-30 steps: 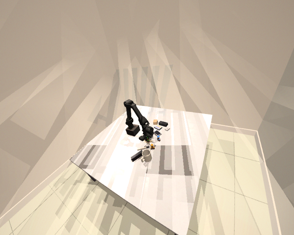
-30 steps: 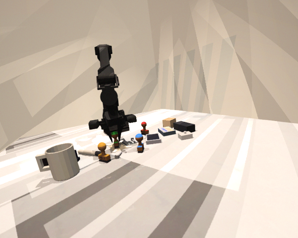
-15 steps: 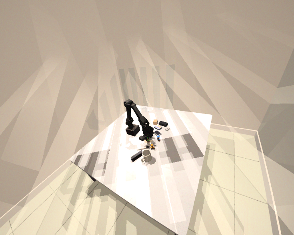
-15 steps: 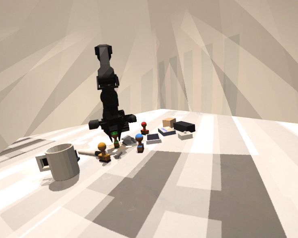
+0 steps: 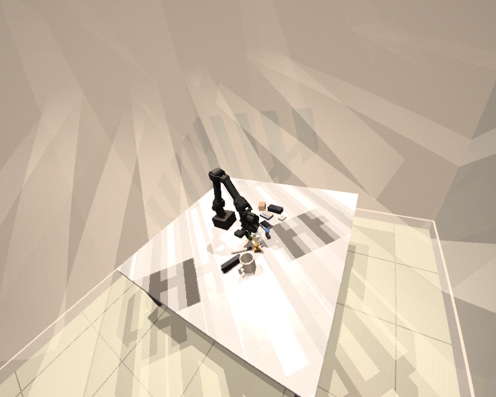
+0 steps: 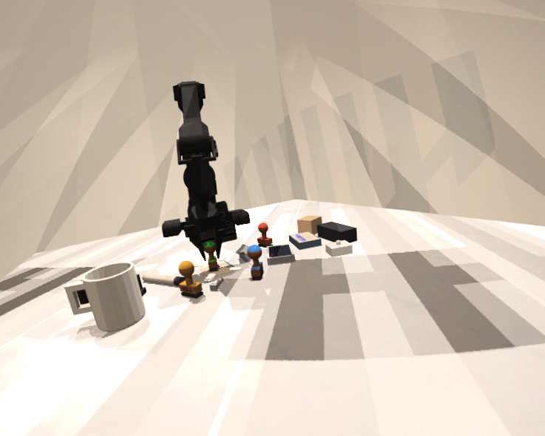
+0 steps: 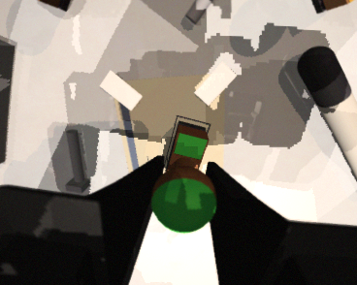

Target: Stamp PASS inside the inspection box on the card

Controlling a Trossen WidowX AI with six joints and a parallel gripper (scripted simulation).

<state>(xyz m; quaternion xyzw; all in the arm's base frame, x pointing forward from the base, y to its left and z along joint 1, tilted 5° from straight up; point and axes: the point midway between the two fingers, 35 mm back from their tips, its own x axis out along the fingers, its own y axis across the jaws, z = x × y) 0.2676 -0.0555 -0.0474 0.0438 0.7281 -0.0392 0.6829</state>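
The green-knobbed stamp lies right at my gripper tip. Also, from my gripper tip: marker: 10 cm to the right, 3 cm ahead, 1 cm below; then card: 2 cm below, 1 cm to the left; then orange stamp: 10 cm ahead, 7 cm to the right.
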